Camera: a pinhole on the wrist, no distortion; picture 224 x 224 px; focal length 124.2 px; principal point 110.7 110.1 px. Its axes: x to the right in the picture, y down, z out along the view. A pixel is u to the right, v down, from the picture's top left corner.
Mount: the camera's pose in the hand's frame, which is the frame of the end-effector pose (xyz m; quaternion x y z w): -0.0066 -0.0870 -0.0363 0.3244 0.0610 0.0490 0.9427
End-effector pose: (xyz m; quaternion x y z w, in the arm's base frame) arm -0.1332 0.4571 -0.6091 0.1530 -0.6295 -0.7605 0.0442
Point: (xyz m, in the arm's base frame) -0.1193 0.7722 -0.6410
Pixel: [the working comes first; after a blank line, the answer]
In the camera's frame: -0.1101 0.1971 0.2477

55.5 208.9
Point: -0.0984 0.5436 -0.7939
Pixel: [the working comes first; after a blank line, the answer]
In the camera's frame: -0.0376 -0.0406 0.1281

74.2 70.7
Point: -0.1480 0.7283 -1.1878
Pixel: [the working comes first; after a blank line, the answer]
In the camera's frame: -0.0347 -0.2916 0.4869

101.9 35.7
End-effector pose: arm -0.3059 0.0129 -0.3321 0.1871 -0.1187 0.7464 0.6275
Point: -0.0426 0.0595 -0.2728
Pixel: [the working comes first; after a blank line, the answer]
In the camera's frame: 0.0036 -0.0756 0.1942

113.0 61.7
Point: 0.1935 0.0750 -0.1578
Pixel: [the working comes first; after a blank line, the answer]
In the camera's frame: -0.0080 -0.1769 0.4368

108.4 59.8
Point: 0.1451 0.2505 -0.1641
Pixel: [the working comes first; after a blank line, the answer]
In the camera's frame: 0.1598 -0.2259 0.3855

162.2 37.3
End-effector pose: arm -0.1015 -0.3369 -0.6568 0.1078 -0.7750 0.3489 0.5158
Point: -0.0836 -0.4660 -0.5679
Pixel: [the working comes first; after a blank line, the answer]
In the camera's frame: 0.0363 0.0080 0.1095

151.9 119.1
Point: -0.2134 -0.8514 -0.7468
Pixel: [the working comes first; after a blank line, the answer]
In the camera's frame: -0.1849 0.1473 0.4688

61.7 149.1
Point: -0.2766 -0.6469 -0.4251
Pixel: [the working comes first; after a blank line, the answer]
In the camera's frame: 0.1790 0.0656 0.3677

171.2 132.3
